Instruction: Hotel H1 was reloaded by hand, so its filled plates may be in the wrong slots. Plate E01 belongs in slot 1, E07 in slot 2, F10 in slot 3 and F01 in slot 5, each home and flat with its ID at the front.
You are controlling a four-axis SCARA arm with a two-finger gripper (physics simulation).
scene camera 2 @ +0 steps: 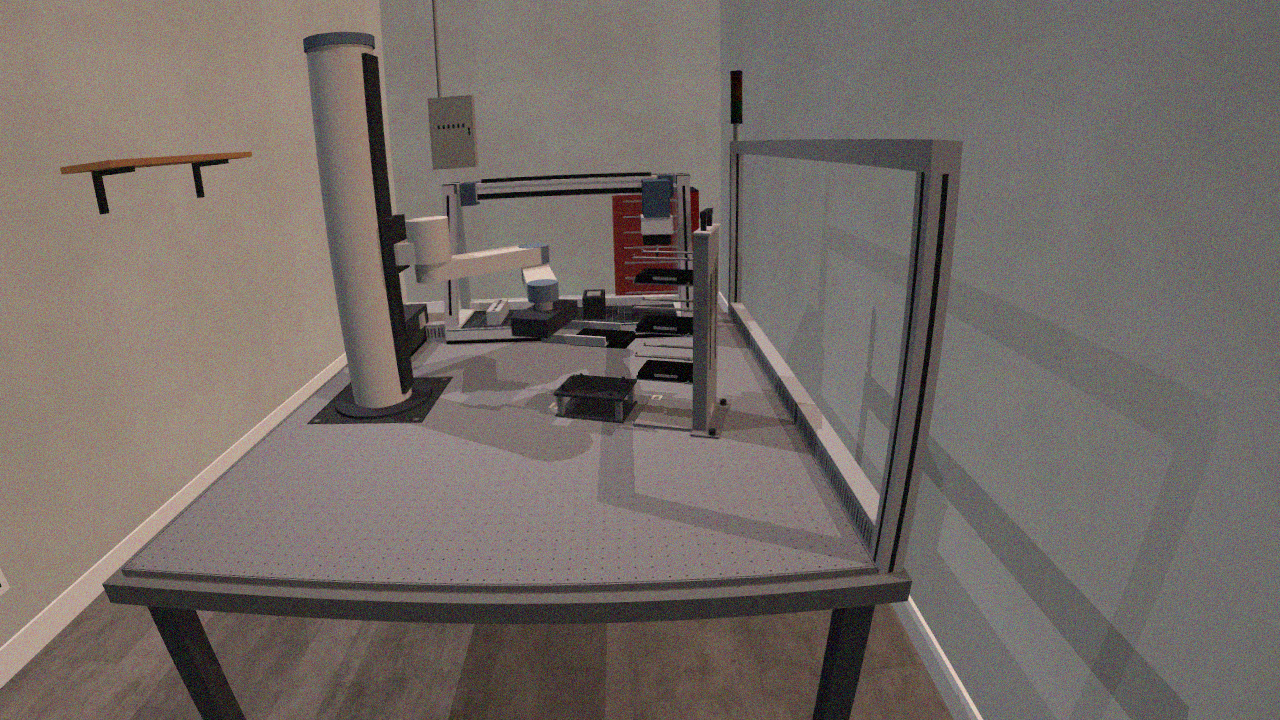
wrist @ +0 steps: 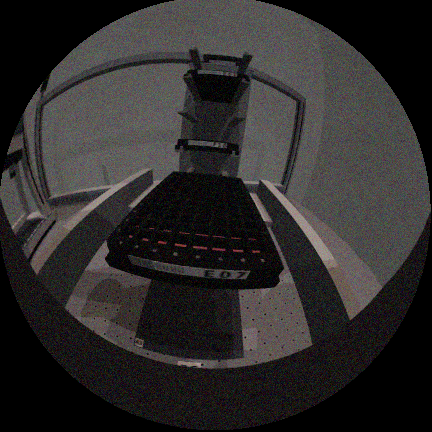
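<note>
Plate E07 [scene camera 2: 608,337] [wrist: 200,215], black with a row of red marks, lies between the long fingers of my gripper [scene camera 2: 612,335] [wrist: 203,181]. The gripper is shut on it, with the ID label toward the wrist camera. The plate looks level and is held in the air in front of the hotel [scene camera 2: 705,331] [wrist: 215,112], to its left in the scene view. Three dark plates show in the hotel: an upper one [scene camera 2: 662,276], a middle one [scene camera 2: 662,325] and a lower one [scene camera 2: 664,370]. Their IDs are too small or blurred to read.
A low black stand [scene camera 2: 595,387] is on the table left of the hotel's foot. A gantry [scene camera 2: 563,186] stands behind. A framed glass guard [scene camera 2: 935,358] runs along the right side. My arm's white column [scene camera 2: 344,223] rises at the left.
</note>
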